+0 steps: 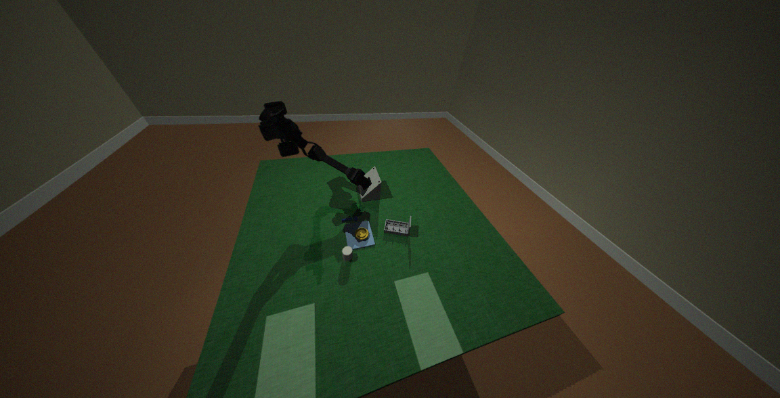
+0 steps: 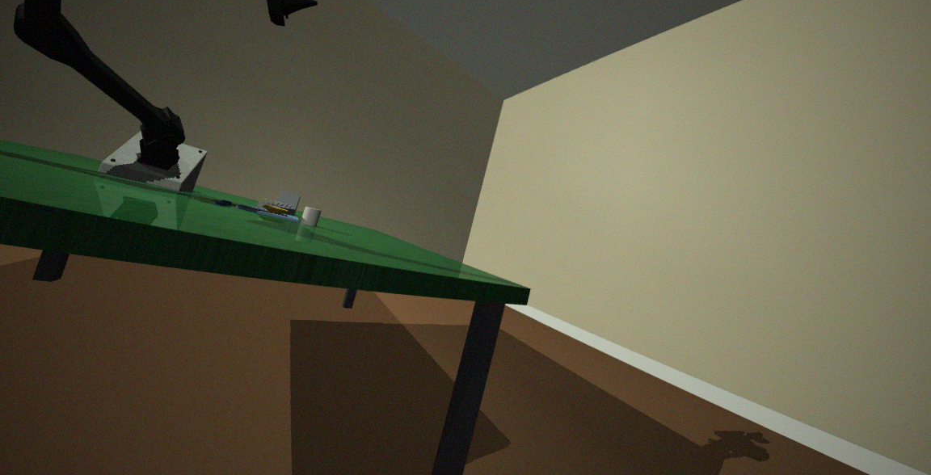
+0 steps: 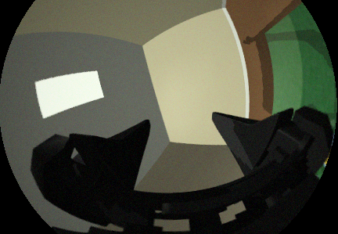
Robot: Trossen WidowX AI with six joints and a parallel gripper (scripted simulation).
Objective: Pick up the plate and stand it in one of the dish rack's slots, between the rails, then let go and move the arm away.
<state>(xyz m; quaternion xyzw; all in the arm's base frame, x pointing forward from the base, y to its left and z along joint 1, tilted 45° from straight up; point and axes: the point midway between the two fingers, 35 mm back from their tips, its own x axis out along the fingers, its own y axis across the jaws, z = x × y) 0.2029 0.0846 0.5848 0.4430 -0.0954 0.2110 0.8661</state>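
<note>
The yellow plate lies 540 mm below my gripper tip, 270 mm to the left of it and 70 mm ahead of it. From my gripper tip the other things lie so: light blue mat: 550 mm below, 260 mm to the left, 60 mm ahead; then white cup: 530 mm below, 190 mm to the left, 170 mm ahead; then blue spoon: 550 mm below, 230 mm to the left, 50 mm behind.
</note>
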